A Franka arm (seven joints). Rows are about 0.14 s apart.
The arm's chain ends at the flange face. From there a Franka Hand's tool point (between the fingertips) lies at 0.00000 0.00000 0.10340 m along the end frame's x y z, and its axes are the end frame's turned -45 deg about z.
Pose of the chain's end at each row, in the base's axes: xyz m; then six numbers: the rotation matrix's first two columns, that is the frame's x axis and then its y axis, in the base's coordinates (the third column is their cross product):
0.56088 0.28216 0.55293 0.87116 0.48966 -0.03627 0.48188 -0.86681 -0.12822
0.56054 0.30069 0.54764 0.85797 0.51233 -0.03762 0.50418 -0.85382 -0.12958
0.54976 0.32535 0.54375 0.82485 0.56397 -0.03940 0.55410 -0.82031 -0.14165
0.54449 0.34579 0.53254 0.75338 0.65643 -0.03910 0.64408 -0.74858 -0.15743
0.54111 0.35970 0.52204 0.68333 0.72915 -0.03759 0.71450 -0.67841 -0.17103
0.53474 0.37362 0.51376 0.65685 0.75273 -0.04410 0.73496 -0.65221 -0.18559
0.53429 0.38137 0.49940 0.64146 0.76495 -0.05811 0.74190 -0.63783 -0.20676
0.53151 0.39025 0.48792 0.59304 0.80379 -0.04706 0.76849 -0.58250 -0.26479
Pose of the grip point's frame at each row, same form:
0.55114 0.29190 0.45045 0.27526 0.95917 0.06502 0.95674 -0.26669 -0.11631
0.55035 0.31022 0.44519 0.25017 0.96601 0.06503 0.96319 -0.24147 -0.11823
0.53816 0.33517 0.44147 0.19145 0.97883 0.07230 0.97506 -0.18126 -0.12802
0.53078 0.35545 0.43051 0.07729 0.99349 0.08367 0.98815 -0.06516 -0.13897
0.52558 0.36901 0.42024 -0.02204 0.99530 0.09436 0.98842 0.03588 -0.14752
0.51732 0.38287 0.41226 -0.05523 0.99344 0.10005 0.98416 0.07108 -0.16242
0.51410 0.39063 0.39841 -0.07102 0.99192 0.10511 0.97818 0.08989 -0.18729
0.50667 0.40275 0.38833 -0.12406 0.98026 0.15396 0.96275 0.15648 -0.22051

